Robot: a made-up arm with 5 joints. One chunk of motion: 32 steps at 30 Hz.
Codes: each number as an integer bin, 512 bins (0 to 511) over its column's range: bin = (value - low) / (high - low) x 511, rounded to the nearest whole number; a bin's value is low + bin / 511 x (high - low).
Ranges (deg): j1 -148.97..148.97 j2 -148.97..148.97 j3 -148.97..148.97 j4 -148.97..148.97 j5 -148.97..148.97
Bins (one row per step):
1: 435 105 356 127 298
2: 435 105 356 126 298
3: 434 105 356 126 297
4: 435 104 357 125 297
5: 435 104 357 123 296
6: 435 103 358 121 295
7: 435 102 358 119 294
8: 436 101 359 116 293
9: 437 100 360 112 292
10: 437 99 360 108 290
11: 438 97 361 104 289
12: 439 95 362 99 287
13: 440 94 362 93 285
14: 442 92 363 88 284
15: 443 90 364 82 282
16: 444 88 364 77 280
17: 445 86 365 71 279
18: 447 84 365 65 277
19: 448 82 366 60 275
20: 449 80 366 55 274
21: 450 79 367 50 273
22: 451 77 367 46 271
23: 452 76 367 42 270
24: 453 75 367 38 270
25: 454 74 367 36 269
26: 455 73 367 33 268
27: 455 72 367 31 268
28: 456 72 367 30 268
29: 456 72 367 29 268
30: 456 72 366 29 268
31: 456 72 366 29 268
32: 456 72 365 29 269
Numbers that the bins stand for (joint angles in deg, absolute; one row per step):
1: 104.66 -87.75 58.60 -74.92 24.78
2: 104.66 -87.75 58.60 -75.51 24.78
3: 104.07 -87.75 58.60 -75.51 24.20
4: 104.66 -88.33 59.18 -76.09 24.20
5: 104.66 -88.33 59.18 -77.25 23.61
6: 104.66 -88.92 59.76 -78.42 23.03
7: 104.66 -89.50 59.76 -79.59 22.45
8: 105.24 -90.08 60.35 -81.34 21.86
9: 105.82 -90.66 60.93 -83.67 21.28
10: 105.82 -91.25 60.93 -86.00 20.12
11: 106.41 -92.41 61.51 -88.33 19.53
12: 106.99 -93.58 62.10 -91.25 18.37
13: 107.57 -94.16 62.10 -94.75 17.20
14: 108.74 -95.33 62.68 -97.66 16.62
15: 109.32 -96.50 63.26 -101.16 15.45
16: 109.91 -97.66 63.26 -104.07 14.28
17: 110.49 -98.83 63.84 -107.57 13.70
18: 111.65 -99.99 63.84 -111.07 12.54
19: 112.24 -101.16 64.43 -113.99 11.37
20: 112.82 -102.33 64.43 -116.90 10.79
21: 113.40 -102.91 65.01 -119.82 10.20
22: 113.99 -104.07 65.01 -122.15 9.04
23: 114.57 -104.66 65.01 -124.48 8.45
24: 115.15 -105.24 65.01 -126.81 8.45
25: 115.74 -105.82 65.01 -127.98 7.87
26: 116.32 -106.41 65.01 -129.73 7.29
27: 116.32 -106.99 65.01 -130.90 7.29
28: 116.90 -106.99 65.01 -131.48 7.29
29: 116.90 -106.99 65.01 -132.06 7.29
30: 116.90 -106.99 64.43 -132.06 7.29
31: 116.90 -106.99 64.43 -132.06 7.29
32: 116.90 -106.99 63.84 -132.06 7.87

